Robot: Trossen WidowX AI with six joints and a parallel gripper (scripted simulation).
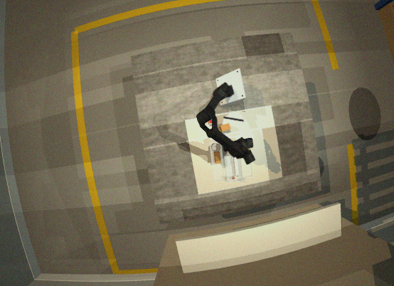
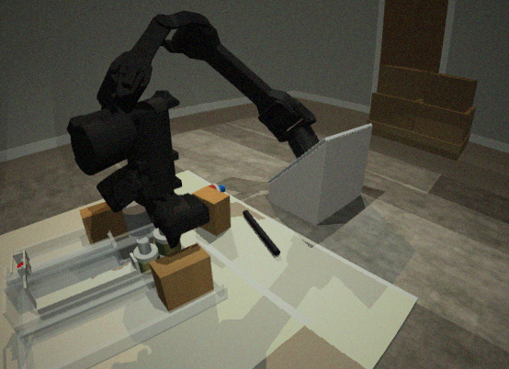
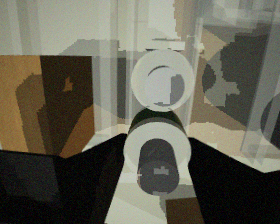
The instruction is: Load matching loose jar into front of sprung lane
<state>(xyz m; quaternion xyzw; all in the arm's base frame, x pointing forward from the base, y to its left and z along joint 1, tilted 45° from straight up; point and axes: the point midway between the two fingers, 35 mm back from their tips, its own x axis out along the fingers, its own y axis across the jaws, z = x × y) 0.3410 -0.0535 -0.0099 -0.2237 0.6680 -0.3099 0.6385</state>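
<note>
My gripper tip is 10 mm past the grey cylinder, 130 mm to the left of it and 20 mm above it. From my gripper tip the other things lie so: clear pusher rack 140 mm ahead, 40 mm to the right, 30 mm below; red mark 220 mm ahead, 60 mm to the right, 20 mm above; black rod 170 mm behind, 40 mm to the left, 40 mm below.
</note>
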